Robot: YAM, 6 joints.
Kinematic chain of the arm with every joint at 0, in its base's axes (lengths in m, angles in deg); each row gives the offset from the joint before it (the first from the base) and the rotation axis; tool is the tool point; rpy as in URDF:
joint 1: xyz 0 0 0.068 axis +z
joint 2: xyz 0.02 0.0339 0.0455 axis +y
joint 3: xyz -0.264 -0.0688 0 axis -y
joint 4: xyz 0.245 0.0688 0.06 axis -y
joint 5: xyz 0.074 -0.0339 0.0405 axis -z
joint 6: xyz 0.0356 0 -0.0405 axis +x
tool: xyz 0 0 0 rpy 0 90 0
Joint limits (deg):
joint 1: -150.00..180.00
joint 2: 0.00..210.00
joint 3: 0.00..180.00
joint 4: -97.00..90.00
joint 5: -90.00..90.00
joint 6: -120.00..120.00
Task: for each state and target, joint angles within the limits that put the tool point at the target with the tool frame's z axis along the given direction. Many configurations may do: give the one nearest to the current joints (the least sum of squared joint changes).
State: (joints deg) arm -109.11 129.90 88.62 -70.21 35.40 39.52
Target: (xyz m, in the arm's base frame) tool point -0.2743 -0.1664 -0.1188 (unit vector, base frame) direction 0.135 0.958 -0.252
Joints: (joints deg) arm -144.31 175.84 102.99 -86.51 44.38 39.52
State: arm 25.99 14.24 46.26 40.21 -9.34 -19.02
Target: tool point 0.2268 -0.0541 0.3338 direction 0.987 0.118 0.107
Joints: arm -16.92 56.66 40.01 23.36 -23.59 -19.02
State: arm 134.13 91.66 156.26 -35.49 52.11 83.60
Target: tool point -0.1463 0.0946 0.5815 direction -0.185 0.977 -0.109
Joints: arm 156.82 78.96 129.37 -61.52 55.59 83.60
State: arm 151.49 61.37 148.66 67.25 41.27 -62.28
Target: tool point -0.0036 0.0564 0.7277 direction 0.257 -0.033 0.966
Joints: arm 102.48 85.25 145.95 34.49 14.11 -62.28
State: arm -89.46 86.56 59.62 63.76 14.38 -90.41
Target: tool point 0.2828 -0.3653 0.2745 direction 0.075 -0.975 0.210
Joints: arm -49.72 115.15 76.93 53.06 34.96 -90.41
